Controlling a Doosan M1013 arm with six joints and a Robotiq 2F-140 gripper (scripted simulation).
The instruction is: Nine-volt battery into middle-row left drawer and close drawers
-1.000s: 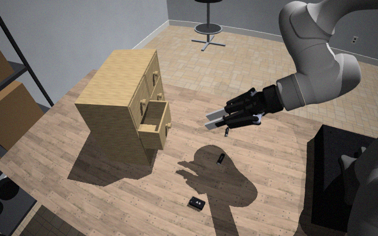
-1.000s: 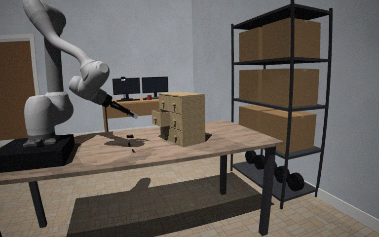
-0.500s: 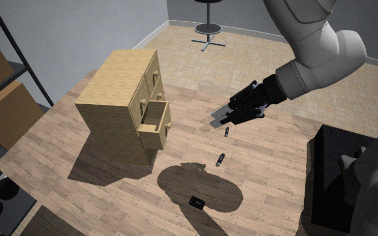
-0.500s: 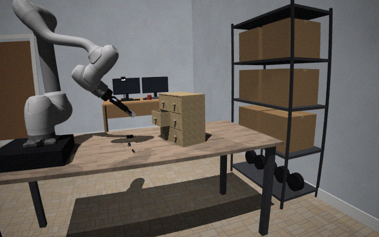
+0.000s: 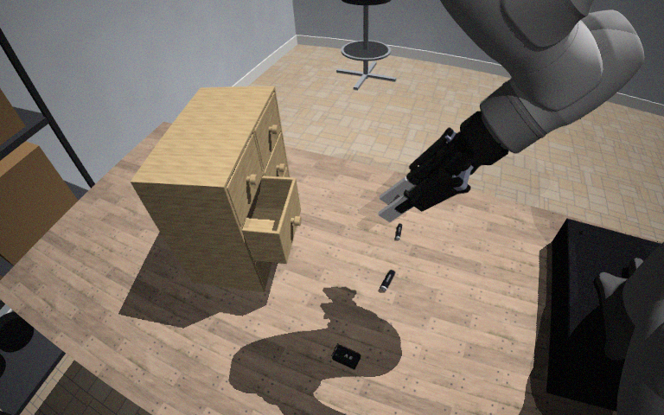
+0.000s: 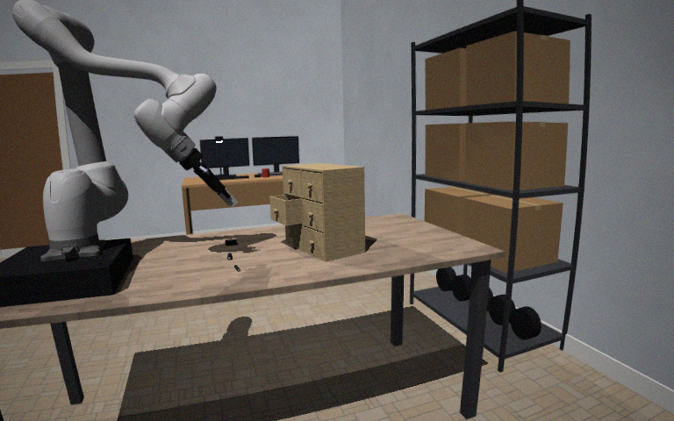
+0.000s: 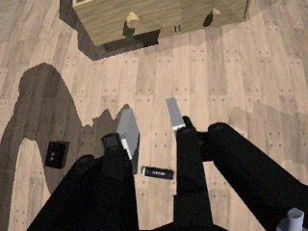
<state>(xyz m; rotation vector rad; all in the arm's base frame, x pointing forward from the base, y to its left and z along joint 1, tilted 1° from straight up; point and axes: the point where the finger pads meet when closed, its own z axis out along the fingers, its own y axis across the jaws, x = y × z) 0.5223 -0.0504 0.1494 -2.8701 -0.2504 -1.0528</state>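
My hand is 40 mm short of the black nine-volt battery, 210 mm to the right of it and 220 mm above it. The rest, counted from my hand: black cylindrical battery (10 mm behind, 20 mm to the left, 220 mm below).
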